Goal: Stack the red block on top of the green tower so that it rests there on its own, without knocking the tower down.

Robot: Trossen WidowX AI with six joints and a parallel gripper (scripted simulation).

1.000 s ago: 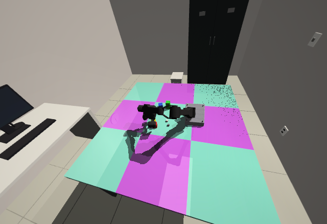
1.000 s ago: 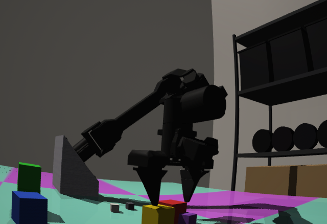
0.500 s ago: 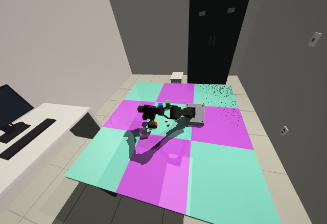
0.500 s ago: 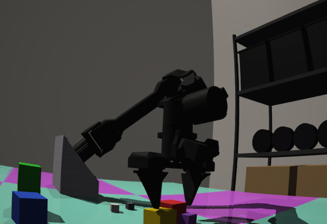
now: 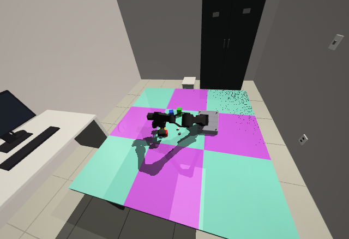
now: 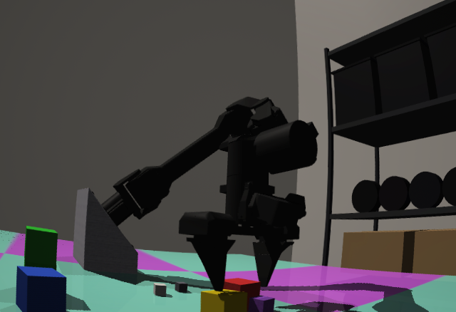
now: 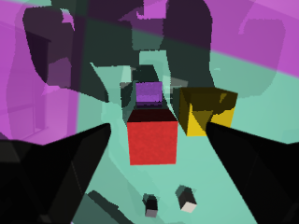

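My gripper tip is now 10 mm past the red block and 10 mm above it. The rest, counted from my gripper tip: blue block: 260 mm to the right, 30 mm behind, 10 mm below; yellow block: 50 mm to the right, 20 mm below, 20 mm ahead; purple block: 30 mm ahead, 20 mm below, 10 mm to the left.
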